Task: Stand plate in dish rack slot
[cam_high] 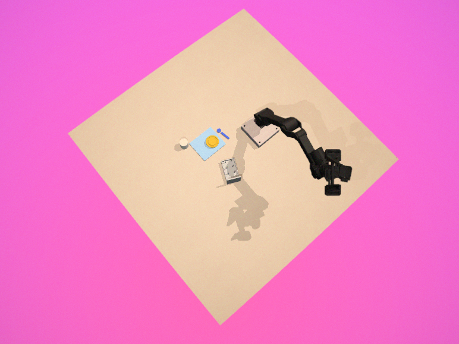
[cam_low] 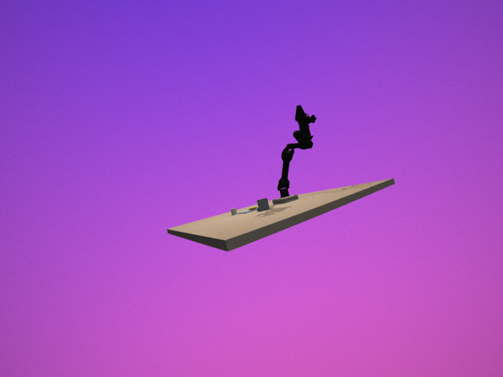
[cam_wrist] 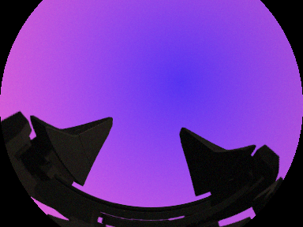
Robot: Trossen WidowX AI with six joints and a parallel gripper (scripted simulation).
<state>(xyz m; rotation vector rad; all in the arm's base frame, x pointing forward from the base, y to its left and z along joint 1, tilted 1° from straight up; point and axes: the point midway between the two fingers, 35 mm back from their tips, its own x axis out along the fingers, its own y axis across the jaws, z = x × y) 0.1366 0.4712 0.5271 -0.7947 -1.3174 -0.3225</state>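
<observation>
The yellow plate lies 13 cm ahead of my gripper tip, 59 cm to the right of it and 58 cm below it. From my gripper tip the other things lie so: light blue mat (15 cm ahead, 60 cm to the right, 59 cm below); grey dish rack (16 cm ahead, 40 cm to the right, 57 cm below); blue spoon (5 cm ahead, 59 cm to the right, 59 cm below).
</observation>
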